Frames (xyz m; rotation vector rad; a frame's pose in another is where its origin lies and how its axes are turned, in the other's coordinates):
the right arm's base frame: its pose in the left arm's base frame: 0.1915 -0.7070 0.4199 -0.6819 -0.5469 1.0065
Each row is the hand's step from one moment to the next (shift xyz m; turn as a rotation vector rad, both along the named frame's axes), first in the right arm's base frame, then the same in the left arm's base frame.
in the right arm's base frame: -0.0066 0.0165 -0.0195 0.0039 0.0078 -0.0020
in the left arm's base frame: 0.0012 -0.0050 -0.0259 -0.0014 0.0058 -0.0067
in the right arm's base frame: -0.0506 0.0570 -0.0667 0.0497 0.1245 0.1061
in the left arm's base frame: -0.0084 -0.0419 -0.0918 -0.1234 0.1174 -0.0150
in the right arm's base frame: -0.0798 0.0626 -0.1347 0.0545 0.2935 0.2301
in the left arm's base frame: 0.0228 -0.0836 -0.1446 -0.3042 0.2155 -0.0553
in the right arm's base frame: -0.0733 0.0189 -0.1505 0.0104 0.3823 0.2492
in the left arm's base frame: 0.0617 -0.0978 -0.1225 -0.3876 0.2134 -0.1122
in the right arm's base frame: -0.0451 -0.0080 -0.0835 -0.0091 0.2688 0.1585
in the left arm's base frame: 0.0429 -0.0650 -0.0548 -0.2681 0.1310 -0.0918
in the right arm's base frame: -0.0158 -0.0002 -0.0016 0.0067 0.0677 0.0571
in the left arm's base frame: -0.0057 -0.0146 -0.0026 -0.0755 0.0455 -0.0107
